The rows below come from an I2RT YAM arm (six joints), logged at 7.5 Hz.
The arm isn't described. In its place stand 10 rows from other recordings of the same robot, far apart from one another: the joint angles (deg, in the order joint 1, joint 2, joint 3, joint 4, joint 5, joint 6), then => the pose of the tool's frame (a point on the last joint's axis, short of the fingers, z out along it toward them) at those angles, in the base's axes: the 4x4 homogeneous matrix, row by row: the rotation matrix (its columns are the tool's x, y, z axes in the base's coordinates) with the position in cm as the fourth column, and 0 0 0 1 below.
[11.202, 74.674, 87.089, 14.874, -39.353, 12.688] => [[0.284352 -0.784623 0.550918 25.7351], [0.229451 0.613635 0.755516 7.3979], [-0.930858 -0.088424 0.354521 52.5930], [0 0 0 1]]
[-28.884, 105.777, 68.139, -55.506, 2.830, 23.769] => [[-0.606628 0.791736 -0.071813 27.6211], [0.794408 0.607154 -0.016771 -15.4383], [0.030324 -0.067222 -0.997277 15.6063], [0 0 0 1]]
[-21.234, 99.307, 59.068, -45.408, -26.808, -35.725] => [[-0.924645 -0.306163 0.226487 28.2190], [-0.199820 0.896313 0.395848 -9.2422], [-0.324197 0.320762 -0.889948 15.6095], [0 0 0 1]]
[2.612, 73.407, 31.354, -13.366, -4.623, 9.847] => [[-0.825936 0.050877 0.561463 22.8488], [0.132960 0.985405 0.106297 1.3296], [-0.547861 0.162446 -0.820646 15.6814], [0 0 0 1]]
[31.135, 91.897, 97.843, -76.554, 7.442, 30.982] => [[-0.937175 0.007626 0.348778 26.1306], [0.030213 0.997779 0.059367 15.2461], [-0.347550 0.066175 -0.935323 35.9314], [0 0 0 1]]
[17.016, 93.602, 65.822, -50.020, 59.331, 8.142] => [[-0.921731 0.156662 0.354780 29.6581], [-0.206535 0.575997 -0.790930 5.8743], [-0.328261 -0.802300 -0.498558 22.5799], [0 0 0 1]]
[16.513, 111.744, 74.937, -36.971, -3.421, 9.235] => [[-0.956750 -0.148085 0.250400 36.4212], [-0.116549 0.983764 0.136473 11.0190], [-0.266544 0.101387 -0.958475 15.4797], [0 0 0 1]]
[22.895, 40.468, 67.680, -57.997, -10.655, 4.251] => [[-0.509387 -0.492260 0.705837 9.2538], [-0.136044 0.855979 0.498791 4.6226], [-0.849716 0.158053 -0.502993 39.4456], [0 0 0 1]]
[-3.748, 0.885, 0.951, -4.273, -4.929, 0.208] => [[-0.073277 -0.020114 0.997109 11.0098], [0.008425 0.999748 0.020786 -0.4147], [-0.997276 0.009924 -0.073089 16.9831], [0 0 0 1]]
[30.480, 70.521, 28.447, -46.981, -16.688, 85.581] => [[-0.554892 0.821377 -0.132043 12.9095], [0.781583 0.569081 0.255490 8.7845], [0.284997 0.038566 -0.957752 13.4671], [0 0 0 1]]
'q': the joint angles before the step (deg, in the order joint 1, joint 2, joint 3, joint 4, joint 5, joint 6). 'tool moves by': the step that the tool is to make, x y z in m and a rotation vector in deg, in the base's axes. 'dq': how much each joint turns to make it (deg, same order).
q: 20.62 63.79 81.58 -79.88 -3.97 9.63
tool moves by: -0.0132 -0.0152 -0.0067 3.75 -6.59 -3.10
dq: -4.01 -7.10 -6.57 6.91 -1.71 -0.01
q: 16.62 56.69 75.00 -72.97 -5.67 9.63
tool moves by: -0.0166 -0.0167 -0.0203 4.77 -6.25 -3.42
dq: -5.99 -9.12 -10.03 8.11 -4.07 -0.01
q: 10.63 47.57 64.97 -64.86 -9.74 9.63
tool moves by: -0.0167 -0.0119 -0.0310 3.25 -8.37 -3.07
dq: -5.31 -10.88 -12.52 10.38 -3.03 -0.02
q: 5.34 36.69 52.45 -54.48 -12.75 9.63
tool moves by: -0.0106 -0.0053 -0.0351 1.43 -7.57 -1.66
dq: -2.97 -9.91 -12.06 9.81 -1.59 0.01
